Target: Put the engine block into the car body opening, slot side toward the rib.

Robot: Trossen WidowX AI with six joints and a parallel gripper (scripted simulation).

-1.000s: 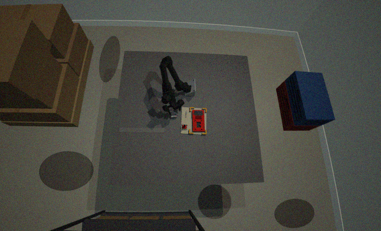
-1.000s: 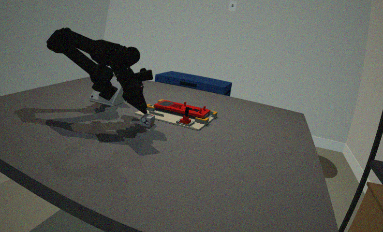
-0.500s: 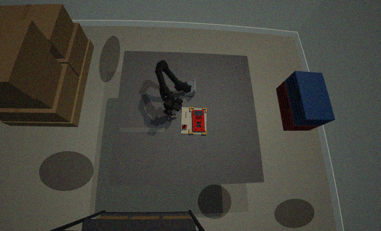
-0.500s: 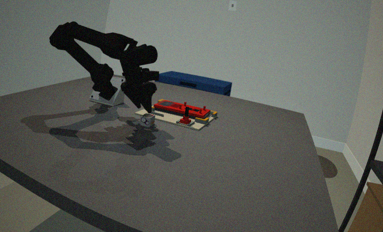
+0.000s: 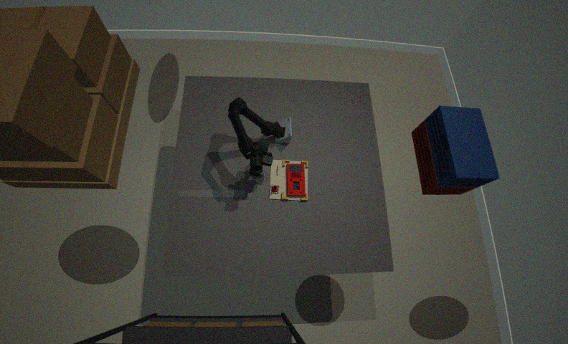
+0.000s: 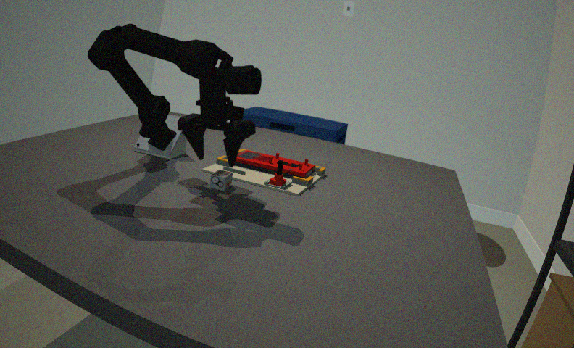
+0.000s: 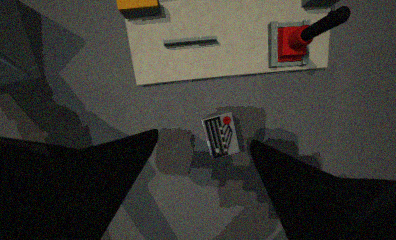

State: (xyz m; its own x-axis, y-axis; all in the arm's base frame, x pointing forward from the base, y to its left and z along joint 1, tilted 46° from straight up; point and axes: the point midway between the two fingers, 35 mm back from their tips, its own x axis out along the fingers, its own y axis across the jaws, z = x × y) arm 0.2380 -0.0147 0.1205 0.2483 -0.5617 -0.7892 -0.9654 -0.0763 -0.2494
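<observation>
My gripper tip is now 4 cm above the grey engine block, 2 cm short of it and 1 cm to the left of it. Also, from my gripper tip: dark post 11 cm to the left, 11 cm ahead, 1 cm below.
</observation>
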